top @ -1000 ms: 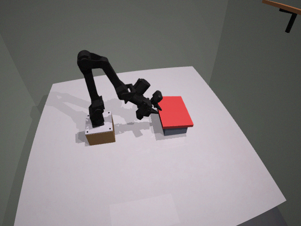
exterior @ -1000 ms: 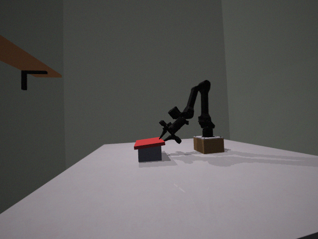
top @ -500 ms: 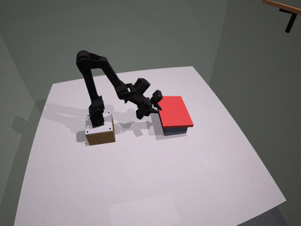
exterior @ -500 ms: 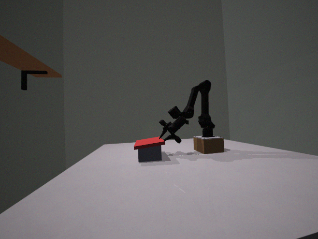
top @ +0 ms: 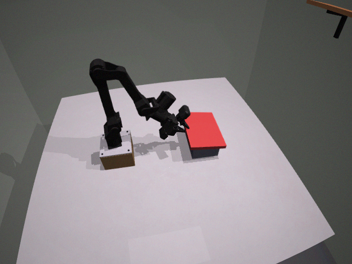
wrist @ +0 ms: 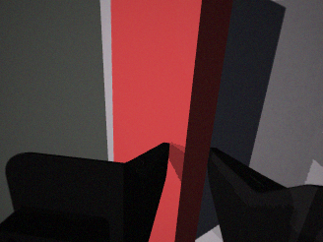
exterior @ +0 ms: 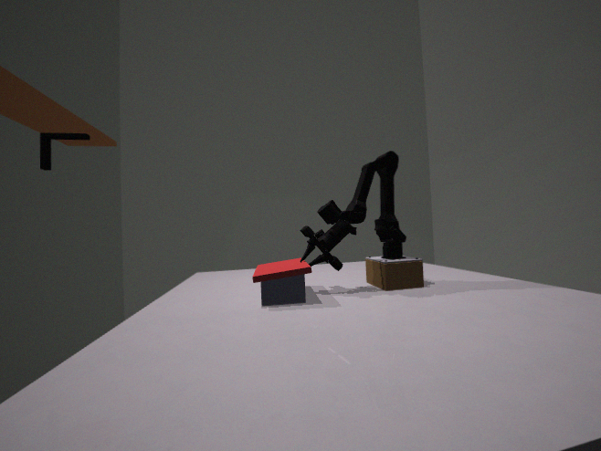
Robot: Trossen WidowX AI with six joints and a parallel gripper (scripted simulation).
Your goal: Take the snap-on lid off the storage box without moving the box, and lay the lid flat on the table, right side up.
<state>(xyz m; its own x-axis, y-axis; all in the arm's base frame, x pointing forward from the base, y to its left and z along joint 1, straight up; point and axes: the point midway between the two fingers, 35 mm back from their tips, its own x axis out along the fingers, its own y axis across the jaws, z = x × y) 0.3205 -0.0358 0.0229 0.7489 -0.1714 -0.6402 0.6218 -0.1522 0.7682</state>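
The red lid lies 70 mm ahead of my gripper tip and 20 mm to the right of it. Round my gripper tip: blue storage box (70 mm ahead, 50 mm below, 20 mm to the right).
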